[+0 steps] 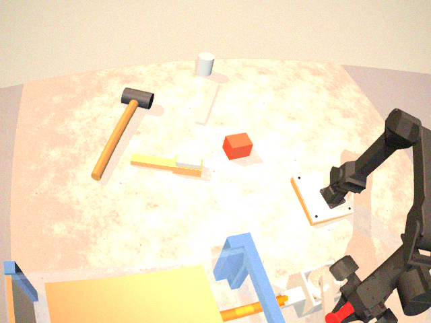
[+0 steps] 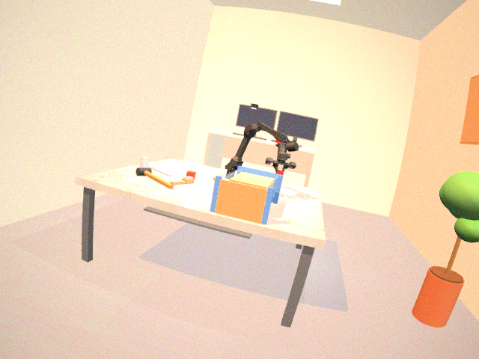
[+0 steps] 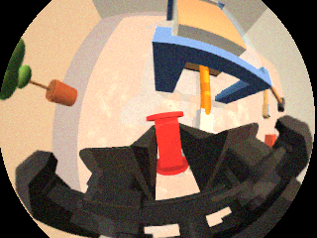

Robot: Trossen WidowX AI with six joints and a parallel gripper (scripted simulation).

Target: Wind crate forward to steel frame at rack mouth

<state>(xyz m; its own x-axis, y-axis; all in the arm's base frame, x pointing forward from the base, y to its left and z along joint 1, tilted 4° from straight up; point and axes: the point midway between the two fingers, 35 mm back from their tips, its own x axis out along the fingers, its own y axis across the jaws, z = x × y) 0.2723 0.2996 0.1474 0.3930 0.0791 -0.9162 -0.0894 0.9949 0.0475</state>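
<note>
Now: gripper tip 40 mm to the left of the crank handle, 30 mm past it and 30 mm above it. From my gripper tip the other things lie so: yellow hand tool: 560 mm to the right, 120 mm below, 80 mm ahead; then hand winch: 100 mm to the right, 100 mm below, 80 mm behind; then red knob: 20 mm behind.
</note>
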